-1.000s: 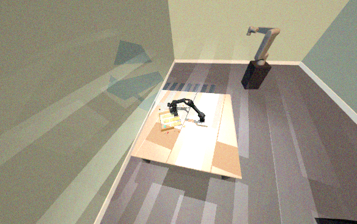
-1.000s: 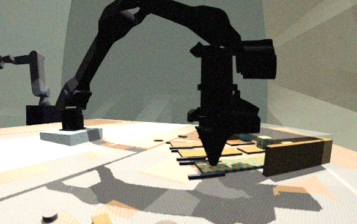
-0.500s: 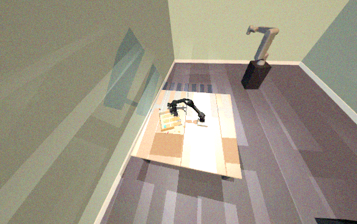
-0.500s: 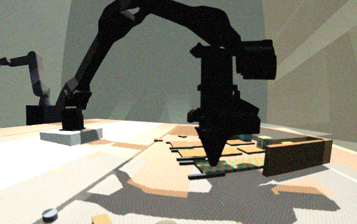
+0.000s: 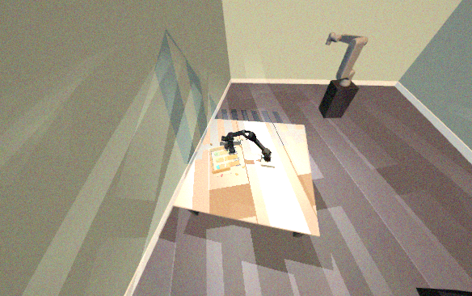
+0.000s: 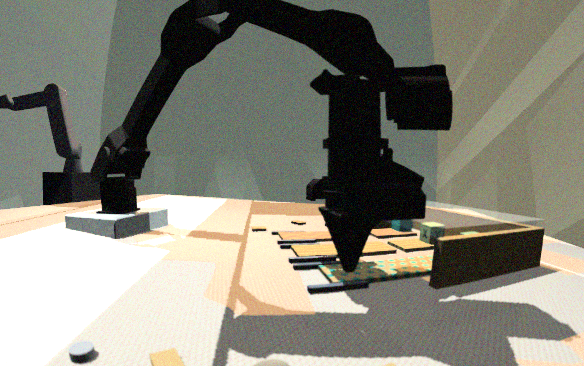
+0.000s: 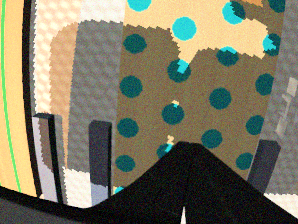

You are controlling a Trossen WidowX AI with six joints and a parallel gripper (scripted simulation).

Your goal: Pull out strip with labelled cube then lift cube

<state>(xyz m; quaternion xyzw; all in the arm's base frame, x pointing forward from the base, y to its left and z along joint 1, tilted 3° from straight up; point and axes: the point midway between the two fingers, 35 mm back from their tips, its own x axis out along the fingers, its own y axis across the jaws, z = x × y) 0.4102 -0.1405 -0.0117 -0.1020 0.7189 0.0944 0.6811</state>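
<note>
Now: gripper tip 9 cm short of the dotted strip and 3 cm to the right of it.
</note>
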